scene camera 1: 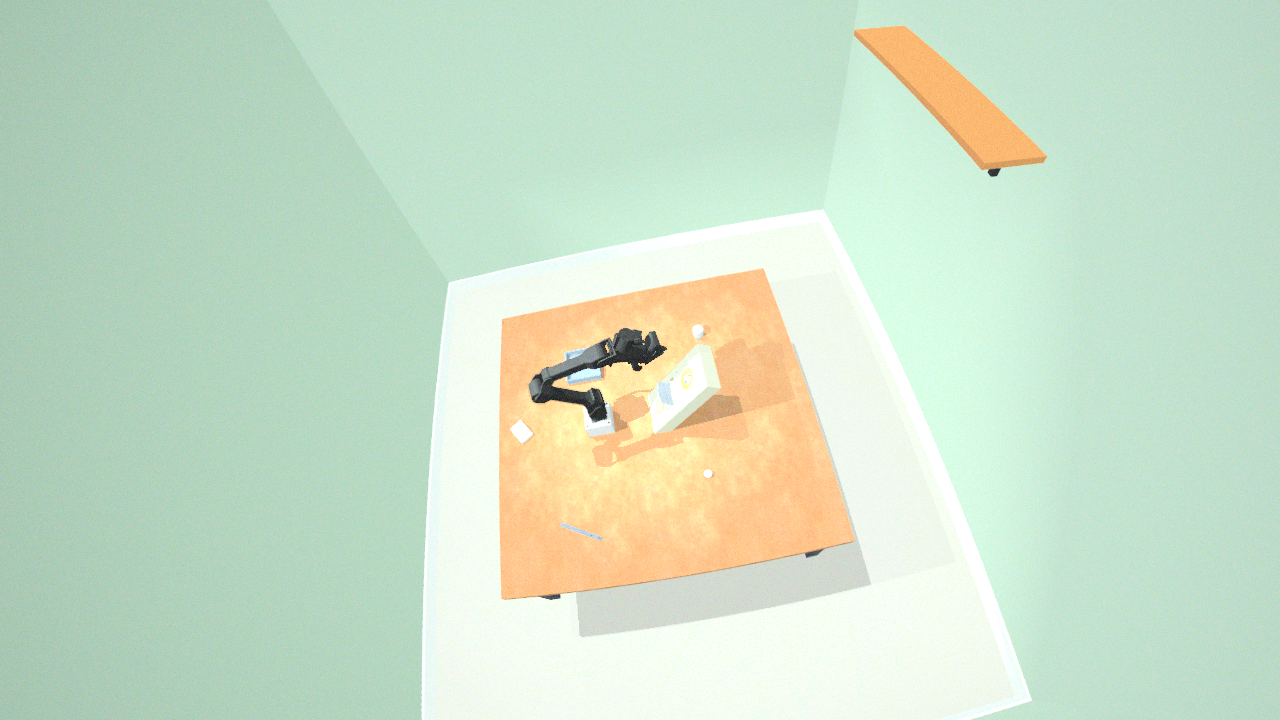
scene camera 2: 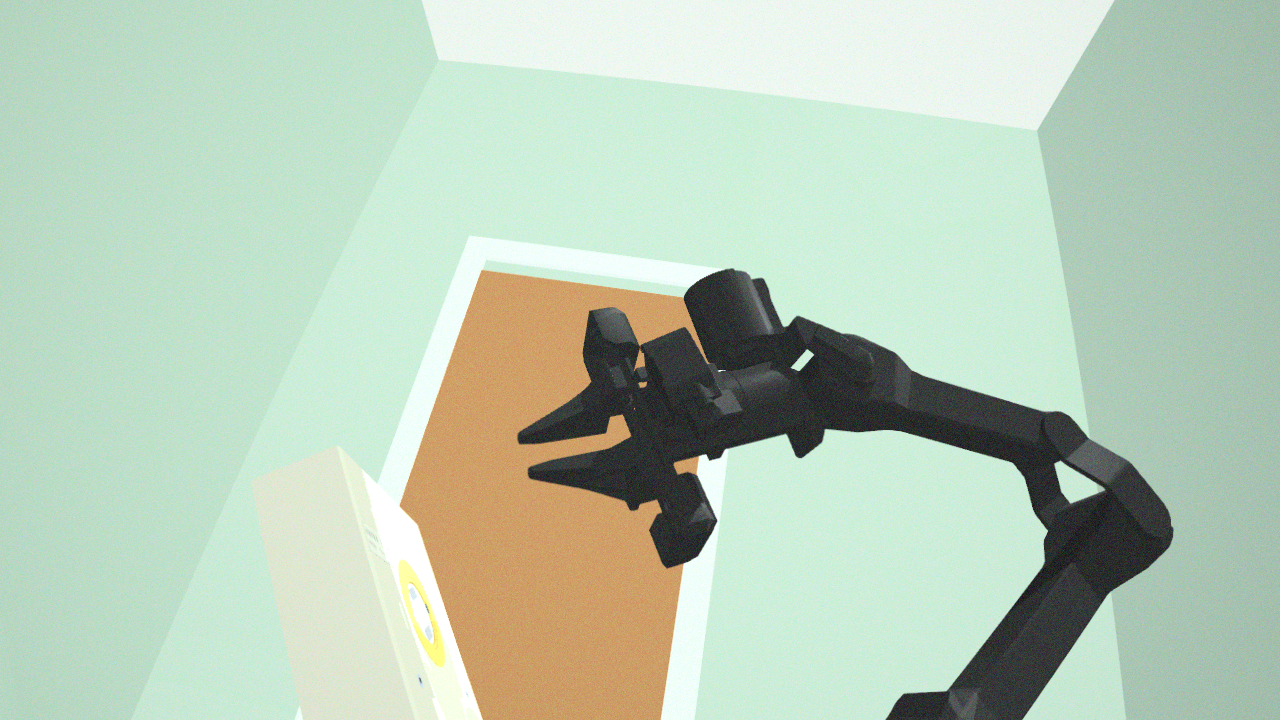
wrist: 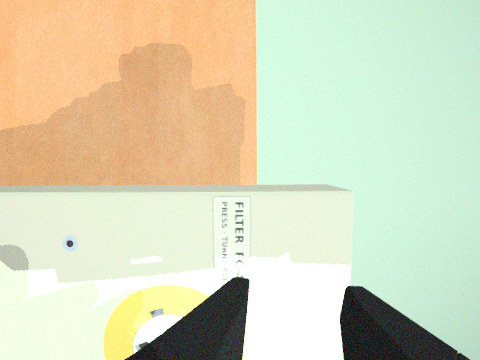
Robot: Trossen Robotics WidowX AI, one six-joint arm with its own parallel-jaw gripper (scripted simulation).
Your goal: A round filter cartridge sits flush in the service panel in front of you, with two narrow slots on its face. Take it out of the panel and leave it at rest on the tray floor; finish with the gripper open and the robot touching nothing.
Scene:
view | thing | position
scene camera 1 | my gripper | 665, 350
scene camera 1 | cream service panel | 699, 362
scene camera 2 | my gripper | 522, 455
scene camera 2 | cream service panel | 341, 553
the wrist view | my gripper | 295, 298
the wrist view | cream service panel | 92, 263

